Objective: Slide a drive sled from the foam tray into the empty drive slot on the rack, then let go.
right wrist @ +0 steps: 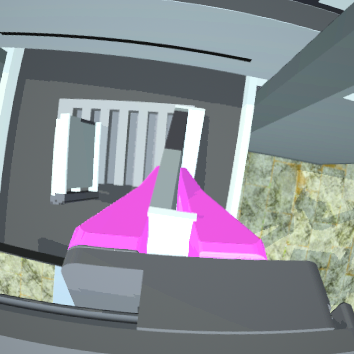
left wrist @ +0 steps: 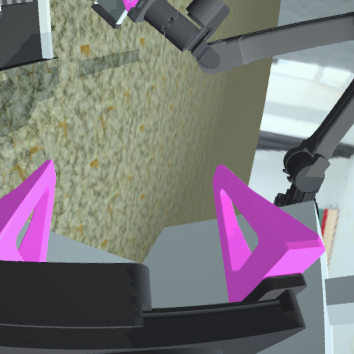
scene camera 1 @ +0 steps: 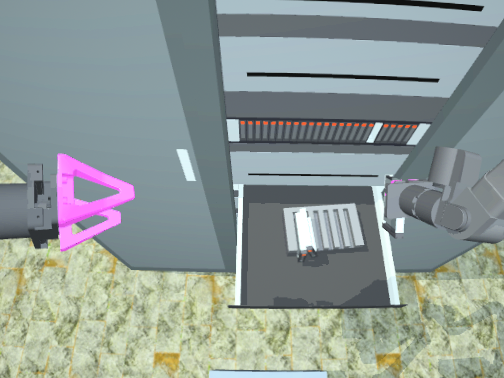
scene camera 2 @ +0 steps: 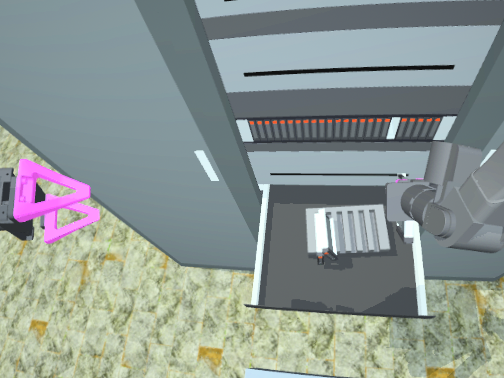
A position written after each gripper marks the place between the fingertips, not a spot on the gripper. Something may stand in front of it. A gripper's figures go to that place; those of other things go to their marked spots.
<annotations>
The right gripper (right wrist: 170, 175) is 15 cm from the lens. A foam tray (right wrist: 133, 133): 45 cm from the lens. A white shelf rails (right wrist: 250, 82) is 48 cm from the lens.
</annotations>
